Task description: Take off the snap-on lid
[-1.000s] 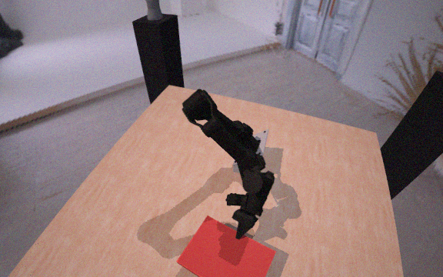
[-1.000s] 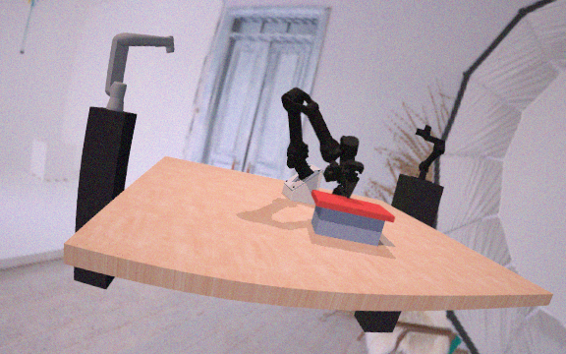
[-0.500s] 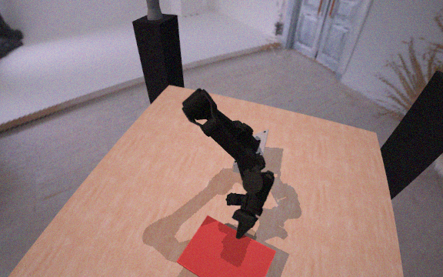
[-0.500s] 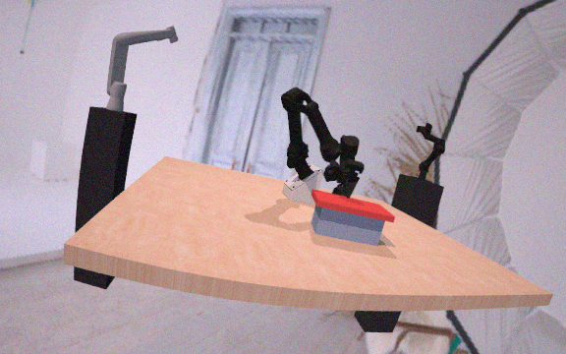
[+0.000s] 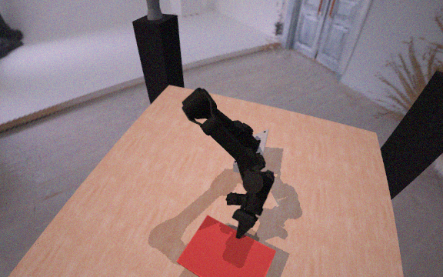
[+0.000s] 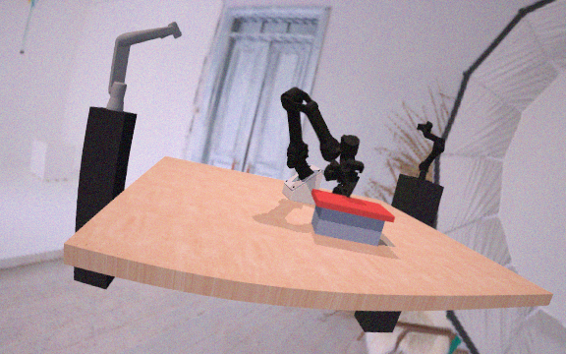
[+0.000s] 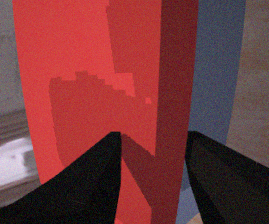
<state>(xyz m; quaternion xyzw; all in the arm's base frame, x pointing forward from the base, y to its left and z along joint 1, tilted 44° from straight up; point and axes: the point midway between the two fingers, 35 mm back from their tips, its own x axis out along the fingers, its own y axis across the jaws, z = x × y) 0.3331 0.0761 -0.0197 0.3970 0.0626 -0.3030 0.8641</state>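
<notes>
My gripper tip is 70 mm short of the red lid and 10 mm to the left of it. Round my gripper tip: grey-blue storage box 70 mm ahead, 50 mm below, 10 mm to the right.
</notes>
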